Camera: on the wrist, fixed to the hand. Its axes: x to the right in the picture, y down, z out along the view.
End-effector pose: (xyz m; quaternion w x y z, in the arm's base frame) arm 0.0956 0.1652 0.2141 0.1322 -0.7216 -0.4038 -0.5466
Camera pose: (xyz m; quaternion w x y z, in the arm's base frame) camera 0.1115 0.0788 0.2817 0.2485 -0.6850 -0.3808 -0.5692
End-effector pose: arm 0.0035 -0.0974 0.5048 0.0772 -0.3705 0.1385 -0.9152
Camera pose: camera -0.0583 -0.1693 0.4474 0.1466 -0.2748 0.1058 -0.9444
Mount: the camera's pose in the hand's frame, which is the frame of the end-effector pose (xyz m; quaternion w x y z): 0.0239 0.0837 -0.0686 0.9921 0.0671 0.0863 0.0624
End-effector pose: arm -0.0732 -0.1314 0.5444 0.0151 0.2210 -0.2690 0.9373
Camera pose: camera -0.1349 -0.1701 0.4609 0.0351 -0.1226 0.2165 -0.9679
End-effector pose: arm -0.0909 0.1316 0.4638 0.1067 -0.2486 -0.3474 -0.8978
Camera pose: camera -0.1063 0.0231 0.4805 0.2085 -0.1837 -0.3802 -0.8822
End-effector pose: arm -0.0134 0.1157 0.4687 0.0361 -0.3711 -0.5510 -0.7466
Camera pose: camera -0.0272 0.0332 0.5415 0.1548 -0.3357 -0.5704 -0.7335
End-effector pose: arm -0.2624 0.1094 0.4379 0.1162 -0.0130 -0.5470 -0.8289
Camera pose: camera -0.2611 0.0114 0.4896 0.2151 0.0323 -0.5874 -0.7795
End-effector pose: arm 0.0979 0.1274 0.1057 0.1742 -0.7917 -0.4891 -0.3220
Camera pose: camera 0.1563 0.0641 0.1754 0.2882 -0.7764 -0.4424 -0.3441
